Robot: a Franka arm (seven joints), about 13 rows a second.
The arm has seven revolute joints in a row. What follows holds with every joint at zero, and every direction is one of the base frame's.
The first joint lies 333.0 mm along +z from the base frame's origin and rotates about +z.
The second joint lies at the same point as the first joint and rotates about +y.
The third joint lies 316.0 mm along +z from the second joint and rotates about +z.
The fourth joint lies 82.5 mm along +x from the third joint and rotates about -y.
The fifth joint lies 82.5 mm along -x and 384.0 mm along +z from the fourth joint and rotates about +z.
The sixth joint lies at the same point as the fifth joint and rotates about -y.
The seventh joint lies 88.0 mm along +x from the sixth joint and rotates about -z.
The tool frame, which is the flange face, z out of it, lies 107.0 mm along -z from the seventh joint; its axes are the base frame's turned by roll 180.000, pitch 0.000 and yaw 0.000 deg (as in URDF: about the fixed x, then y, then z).
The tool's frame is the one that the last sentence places.
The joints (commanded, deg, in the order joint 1, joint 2, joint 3, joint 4, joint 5, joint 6, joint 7), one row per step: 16.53, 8.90, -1.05, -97.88, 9.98, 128.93, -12.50; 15.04, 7.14, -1.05, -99.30, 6.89, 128.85, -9.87; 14.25, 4.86, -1.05, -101.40, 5.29, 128.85, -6.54; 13.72, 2.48, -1.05, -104.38, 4.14, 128.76, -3.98; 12.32, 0.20, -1.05, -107.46, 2.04, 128.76, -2.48; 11.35, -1.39, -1.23, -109.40, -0.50, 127.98, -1.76; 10.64, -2.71, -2.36, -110.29, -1.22, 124.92, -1.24; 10.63, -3.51, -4.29, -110.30, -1.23, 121.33, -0.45; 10.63, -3.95, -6.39, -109.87, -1.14, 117.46, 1.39; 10.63, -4.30, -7.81, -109.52, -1.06, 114.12, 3.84; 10.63, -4.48, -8.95, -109.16, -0.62, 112.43, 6.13; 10.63, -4.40, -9.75, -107.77, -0.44, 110.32, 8.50; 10.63, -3.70, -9.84, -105.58, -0.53, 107.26, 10.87; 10.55, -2.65, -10.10, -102.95, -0.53, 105.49, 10.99; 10.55, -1.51, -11.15, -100.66, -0.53, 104.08, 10.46
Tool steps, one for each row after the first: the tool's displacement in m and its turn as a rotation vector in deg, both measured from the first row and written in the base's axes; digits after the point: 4 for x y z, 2 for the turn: -0.0038, -0.0199, 0.0065, -1.87, -0.45, -3.01; -0.0130, -0.0320, 0.0126, -2.11, -0.37, -6.42; -0.0252, -0.0414, 0.0113, -2.44, 0.47, -8.96; -0.0355, -0.0599, 0.0077, -4.03, 0.95, -11.13; -0.0433, -0.0748, 0.0051, -6.39, 1.48, -12.16; -0.0505, -0.0956, 0.0042, -7.50, 4.02, -14.18; -0.0557, -0.1165, 0.0049, -7.78, 7.00, -16.75; -0.0602, -0.1383, 0.0054, -7.62, 10.36, -20.48; -0.0651, -0.1530, 0.0056, -7.30, 13.36, -24.14; -0.0674, -0.1640, 0.0072, -6.35, 14.95, -27.48; -0.0678, -0.1718, 0.0146, -5.66, 16.09, -30.55; -0.0664, -0.1726, 0.0215, -5.73, 17.78, -32.92; -0.0611, -0.1753, 0.0309, -5.86, 17.94, -33.42; -0.0557, -0.1850, 0.0371, -6.06, 18.15, -33.98
